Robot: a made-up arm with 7 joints.
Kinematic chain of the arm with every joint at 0, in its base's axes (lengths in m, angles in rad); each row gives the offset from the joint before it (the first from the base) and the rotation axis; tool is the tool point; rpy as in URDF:
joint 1: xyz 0 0 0.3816 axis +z
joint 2: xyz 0 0 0 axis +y
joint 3: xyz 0 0 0.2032 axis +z
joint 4: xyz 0.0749 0 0 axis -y
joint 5: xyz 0.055 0 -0.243 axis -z
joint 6: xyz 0 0 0 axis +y
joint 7: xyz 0.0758 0 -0.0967 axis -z
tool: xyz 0 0 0 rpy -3.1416 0 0
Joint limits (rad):
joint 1: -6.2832..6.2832
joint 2: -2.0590..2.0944
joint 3: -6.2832..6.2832
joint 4: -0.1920..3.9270
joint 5: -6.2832..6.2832
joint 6: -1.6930..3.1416
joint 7: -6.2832..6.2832
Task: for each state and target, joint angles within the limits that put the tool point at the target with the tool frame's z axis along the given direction. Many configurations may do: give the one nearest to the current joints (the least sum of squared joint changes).
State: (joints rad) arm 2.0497 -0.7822 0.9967 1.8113 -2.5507 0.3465 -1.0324
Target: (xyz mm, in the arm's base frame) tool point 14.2 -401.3 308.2 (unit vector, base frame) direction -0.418 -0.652 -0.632
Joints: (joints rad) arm 2.5845 -0.9498 1.9133 1.4428 -2.4387 -0.3450 -1.0324
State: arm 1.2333 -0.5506 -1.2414 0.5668 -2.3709 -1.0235 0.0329
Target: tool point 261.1 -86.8 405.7 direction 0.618 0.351 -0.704
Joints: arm 1.0115 -0.3114 -1.5968 0.8926 -2.4465 -0.6510 0.0329
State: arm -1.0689 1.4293 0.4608 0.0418 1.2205 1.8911 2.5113
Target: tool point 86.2 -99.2 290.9 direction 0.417 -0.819 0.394
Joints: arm -1.8200 0.6852 -0.1005 -0.1864 1.6998 2.4510 2.5113
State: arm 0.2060 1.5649 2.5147 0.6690 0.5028 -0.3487 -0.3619
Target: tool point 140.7 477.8 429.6 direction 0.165 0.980 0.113
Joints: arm 0.6403 1.8973 2.1389 1.5060 0.1231 -0.7708 -0.3619
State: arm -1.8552 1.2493 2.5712 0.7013 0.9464 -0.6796 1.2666
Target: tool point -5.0 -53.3 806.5 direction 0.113 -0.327 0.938
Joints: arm -2.1996 0.9864 3.1732 1.1584 0.3295 -1.2296 1.2666
